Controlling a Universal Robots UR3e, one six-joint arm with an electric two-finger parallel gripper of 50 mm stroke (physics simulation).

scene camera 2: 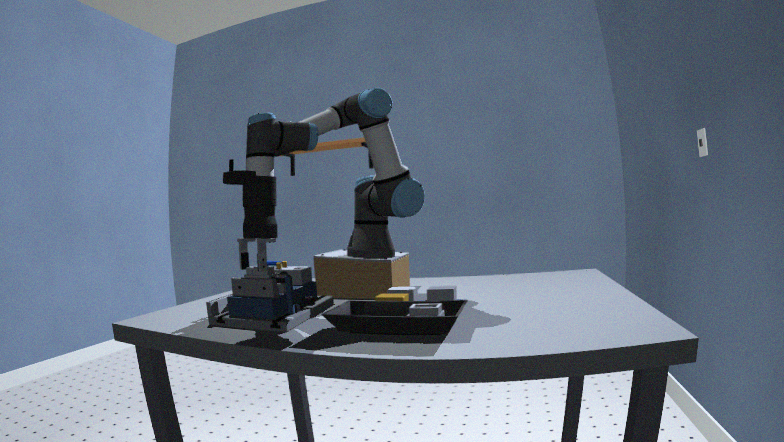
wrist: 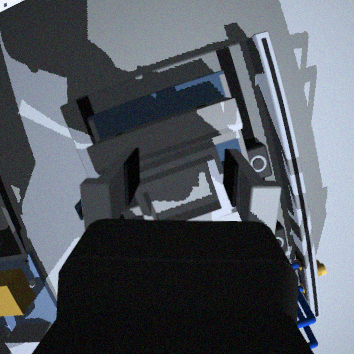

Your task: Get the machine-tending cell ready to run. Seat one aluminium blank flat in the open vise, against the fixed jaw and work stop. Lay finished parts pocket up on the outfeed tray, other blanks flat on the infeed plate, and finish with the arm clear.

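Places are measured from the arm's base along level axes (x ahead, y left, z up), in metres.
Pixels of known places: gripper, fingertip midpoint: (scene camera 2: 253, 270) (wrist: 181, 165); arm's base, origin of the base link: (scene camera 2: 370, 255).
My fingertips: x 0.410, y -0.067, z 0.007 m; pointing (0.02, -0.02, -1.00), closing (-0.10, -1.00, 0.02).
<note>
Ahead of a thing's pixels: the offset from my fingertips to its middle. "spot": to the spot under its first point.
The vise {dx -0.081, dy -0.018, dz -0.062 m} (scene camera 2: 255, 286) (wrist: 160, 112), grey jaws on a blue body, stands at the table's left. My gripper (scene camera 2: 253, 260) (wrist: 181, 165) is open and empty, pointing down low over the vise. A grey block {dx -0.021, dy +0.001, dz -0.014 m} (wrist: 175, 195), partly in shadow, shows in the vise below and between the open fingers; the gripper body hides its near part, and its contact with jaw and stop cannot be told. A grey part with a pocket facing up {dx -0.057, dy +0.348, dz -0.082 m} (scene camera 2: 426, 309) lies in the black tray (scene camera 2: 384, 325). Two pale grey blocks {dx -0.254, dy +0.221, dz -0.085 m} (scene camera 2: 403, 291) {dx -0.268, dy +0.311, dz -0.085 m} (scene camera 2: 441, 293) stand behind the tray.
A yellow block {dx -0.164, dy +0.235, dz -0.085 m} (scene camera 2: 392, 297) (wrist: 11, 300) shows by the tray's back edge. The wooden robot base (scene camera 2: 351, 277) stands behind the vise and tray. Rails {spot: dx +0.019, dy -0.083, dz -0.061 m} (wrist: 280, 115) flank the vise, and blue handles {spot: dx -0.141, dy -0.093, dz -0.003 m} (wrist: 306, 320) show at the wrist view's lower right. An orange shelf (scene camera 2: 337, 144) hangs behind the arm.
</note>
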